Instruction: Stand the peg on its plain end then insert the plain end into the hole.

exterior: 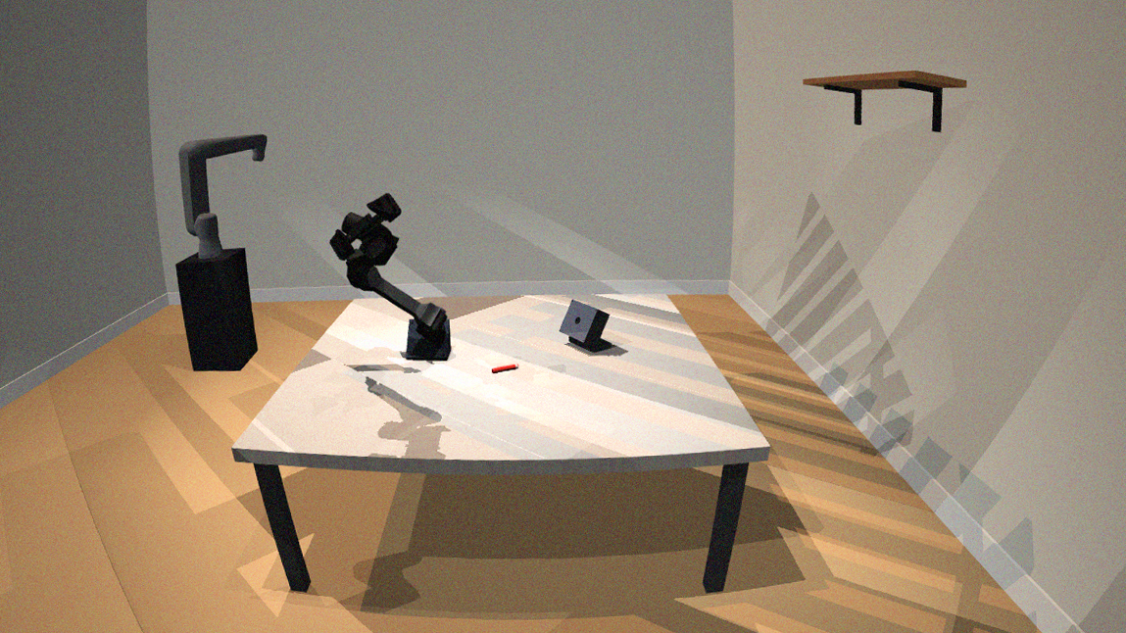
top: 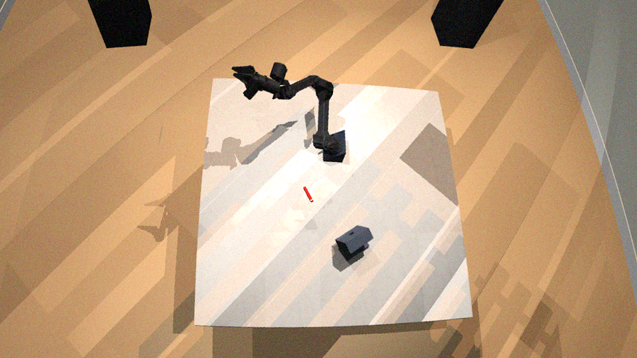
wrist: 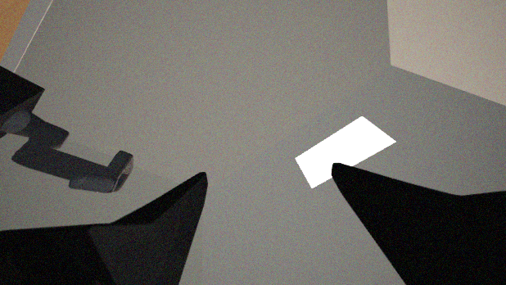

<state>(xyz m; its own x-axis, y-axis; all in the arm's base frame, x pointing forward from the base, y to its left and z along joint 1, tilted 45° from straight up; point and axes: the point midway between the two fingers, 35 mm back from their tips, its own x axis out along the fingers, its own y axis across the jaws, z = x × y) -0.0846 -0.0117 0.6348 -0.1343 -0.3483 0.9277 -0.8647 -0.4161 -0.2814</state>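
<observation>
Right now my gripper tip is 36 cm short of the red peg, 34 cm to the right of it and 51 cm above it. The rest, counted from my gripper tip: sloped panel (60 cm ahead, 52 cm to the left, 44 cm below).
</observation>
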